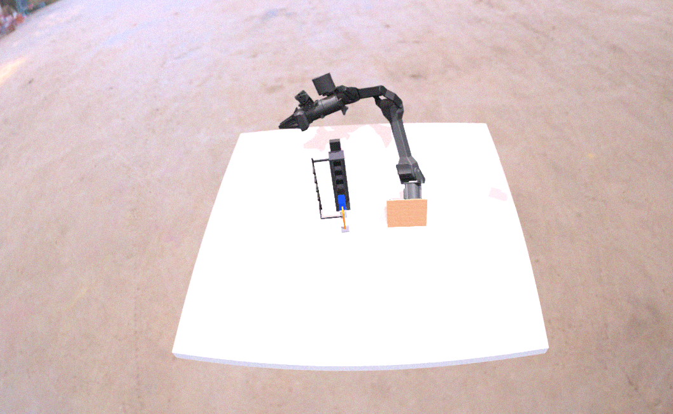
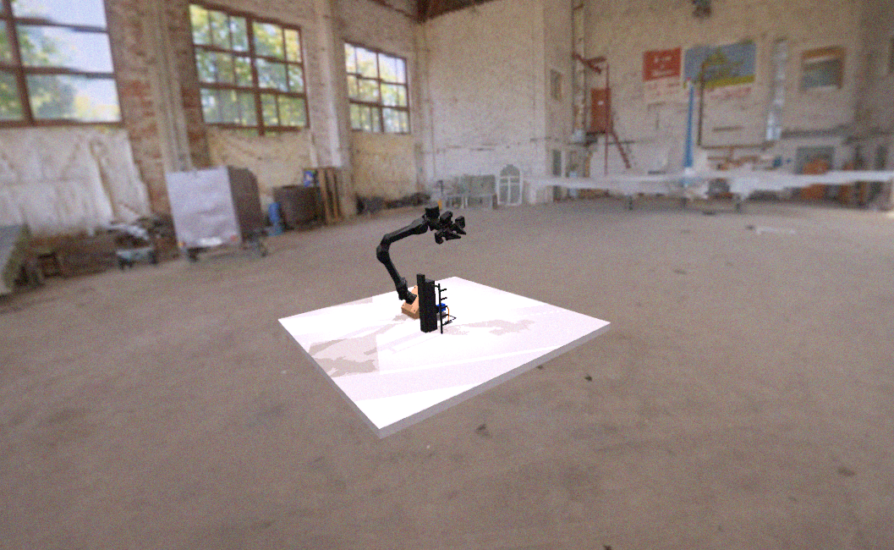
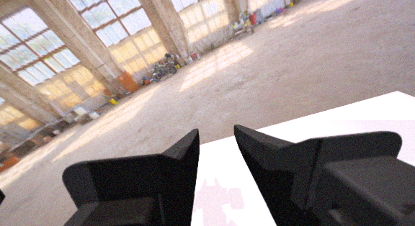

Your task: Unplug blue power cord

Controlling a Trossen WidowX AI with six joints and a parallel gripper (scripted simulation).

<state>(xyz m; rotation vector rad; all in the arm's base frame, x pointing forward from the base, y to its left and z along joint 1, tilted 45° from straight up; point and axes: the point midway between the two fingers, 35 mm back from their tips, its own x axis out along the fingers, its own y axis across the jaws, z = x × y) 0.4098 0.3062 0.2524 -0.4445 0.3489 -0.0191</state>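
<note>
Now: the blue plug 16 cm behind my gripper tip, 6 cm to the right of it and 38 cm below it. Round my gripper tip: grey square (17 cm behind, 1 cm to the left, 48 cm below).
</note>
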